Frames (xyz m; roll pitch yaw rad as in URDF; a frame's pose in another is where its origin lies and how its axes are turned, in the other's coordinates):
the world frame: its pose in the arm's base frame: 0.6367 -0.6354 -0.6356 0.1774 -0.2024 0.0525
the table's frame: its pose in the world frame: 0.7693 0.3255 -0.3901 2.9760 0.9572 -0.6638
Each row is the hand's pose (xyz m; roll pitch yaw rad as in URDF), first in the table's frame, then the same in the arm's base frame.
Working: the table's frame: its pose in the arm's base frame: 1.4344 -0.2037 -0.8008 -2.8968 0.8610 -0.2674

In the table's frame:
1: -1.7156 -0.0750 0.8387 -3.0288 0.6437 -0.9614
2: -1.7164 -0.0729 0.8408 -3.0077 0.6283 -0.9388
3: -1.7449 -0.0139 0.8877 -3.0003 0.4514 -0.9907
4: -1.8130 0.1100 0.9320 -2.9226 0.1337 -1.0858
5: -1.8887 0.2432 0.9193 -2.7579 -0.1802 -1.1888
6: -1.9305 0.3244 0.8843 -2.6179 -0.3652 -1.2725
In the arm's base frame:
1: -0.1530 0.5173 -0.0180 0.9152 -0.1362 0.2510
2: -0.1557 0.5165 -0.0191 0.9231 -0.1125 0.2493
3: -0.2295 0.4891 -0.0364 0.9467 -0.0206 0.4072
4: -0.3546 0.4099 -0.0323 1.0683 0.1280 0.7030
5: -0.4518 0.2993 0.0121 1.2898 0.2499 1.0157
6: -0.4907 0.2195 0.0531 1.4624 0.2974 1.2194

